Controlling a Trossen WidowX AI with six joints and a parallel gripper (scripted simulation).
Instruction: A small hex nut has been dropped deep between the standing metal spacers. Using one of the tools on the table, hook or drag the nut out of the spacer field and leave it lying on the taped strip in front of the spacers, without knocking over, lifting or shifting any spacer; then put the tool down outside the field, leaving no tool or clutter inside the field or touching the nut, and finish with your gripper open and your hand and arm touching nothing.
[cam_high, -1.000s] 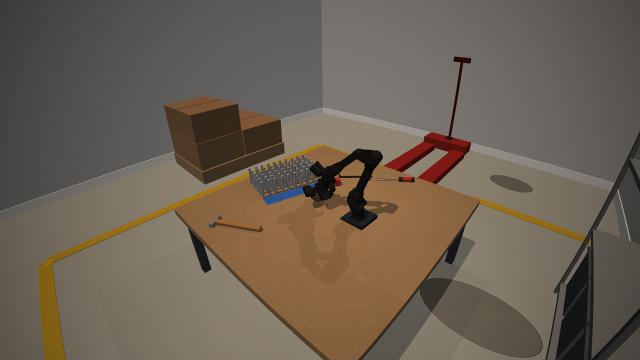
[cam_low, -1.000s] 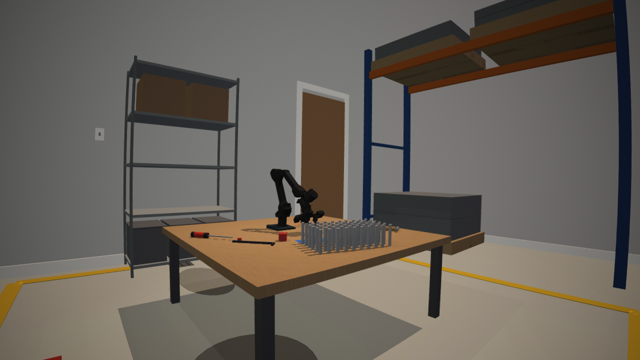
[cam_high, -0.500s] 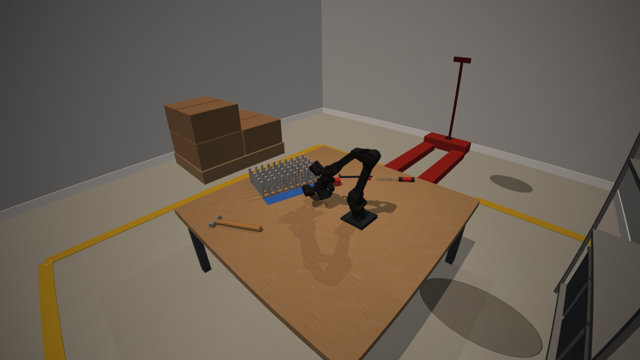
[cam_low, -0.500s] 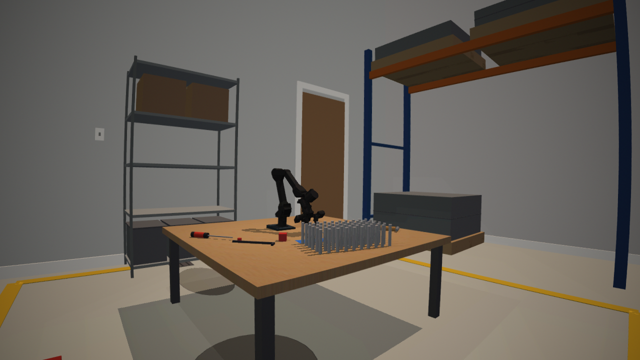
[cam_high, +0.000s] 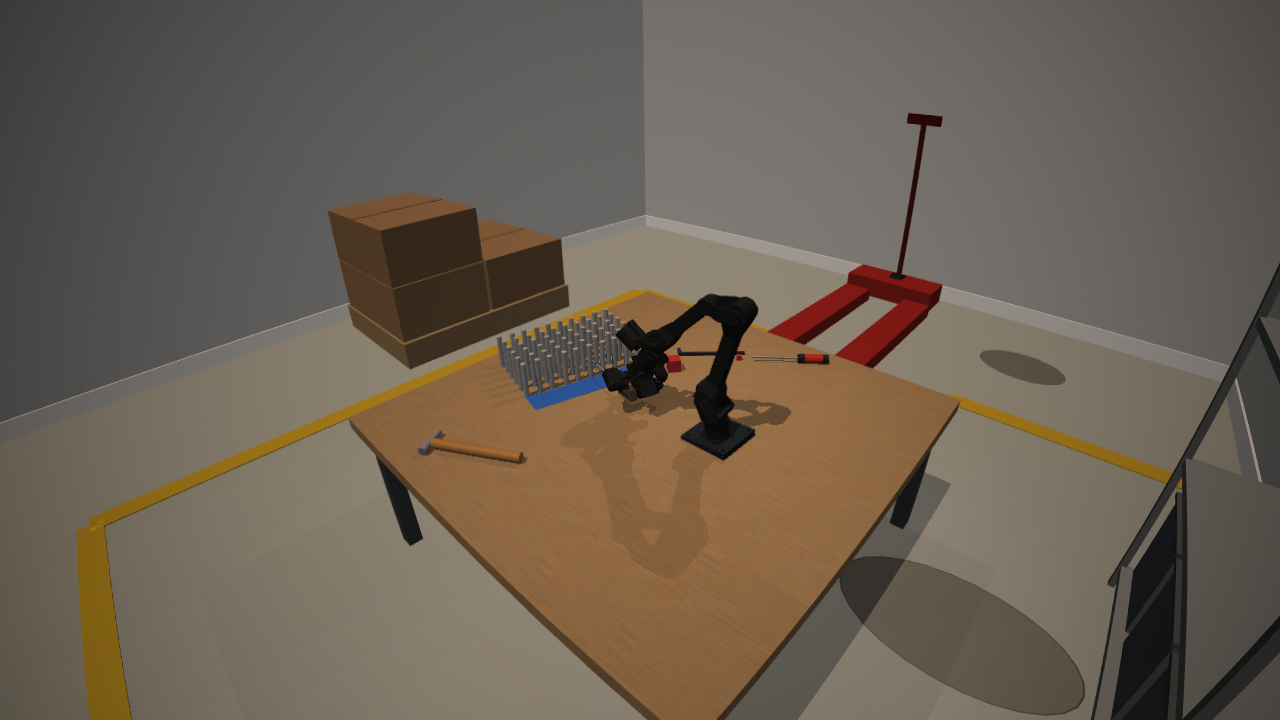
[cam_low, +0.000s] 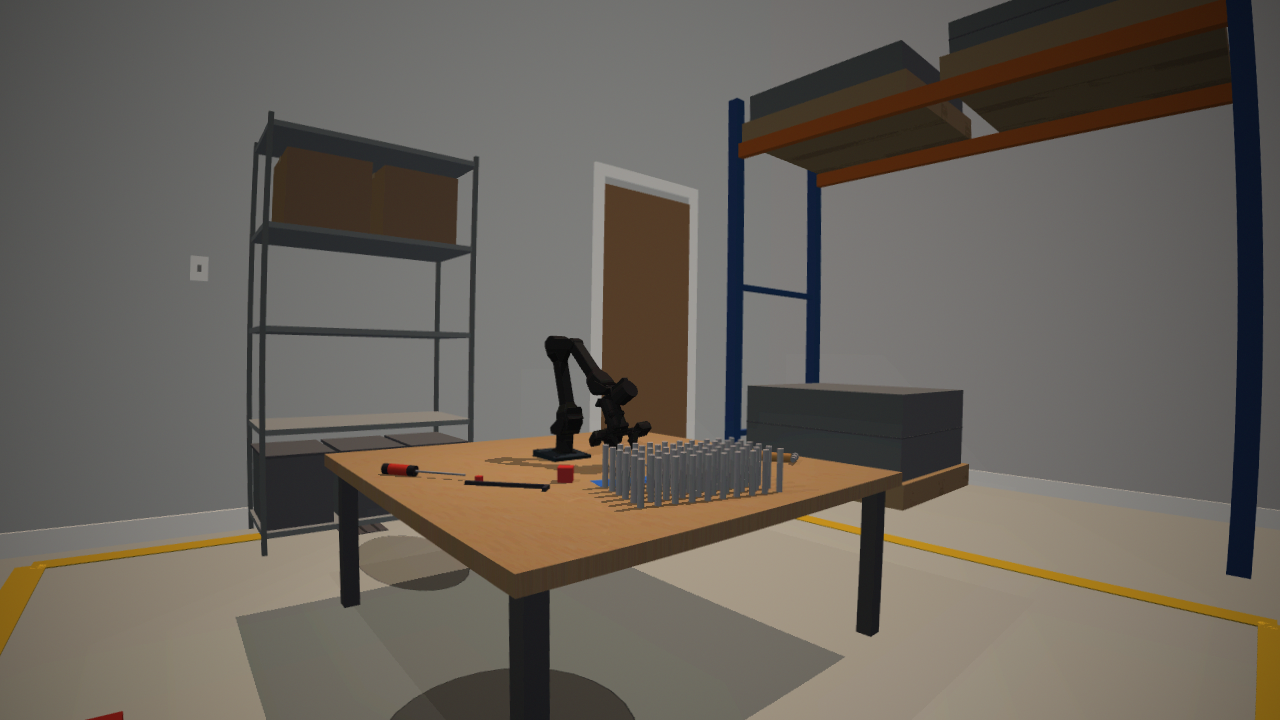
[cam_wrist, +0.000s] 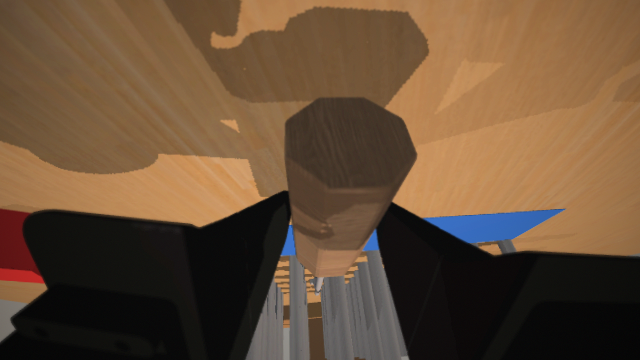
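The blue taped strip is 140 mm ahead of my gripper tip, 30 mm to the left of it and 30 mm below it. The rest, counted from my gripper tip: red cube: 230 mm to the right, 60 mm ahead, 10 mm below; then hook tool: 100 mm ahead, 10 mm to the right; then hex nut: 300 mm ahead, 30 mm below, 20 mm to the right.
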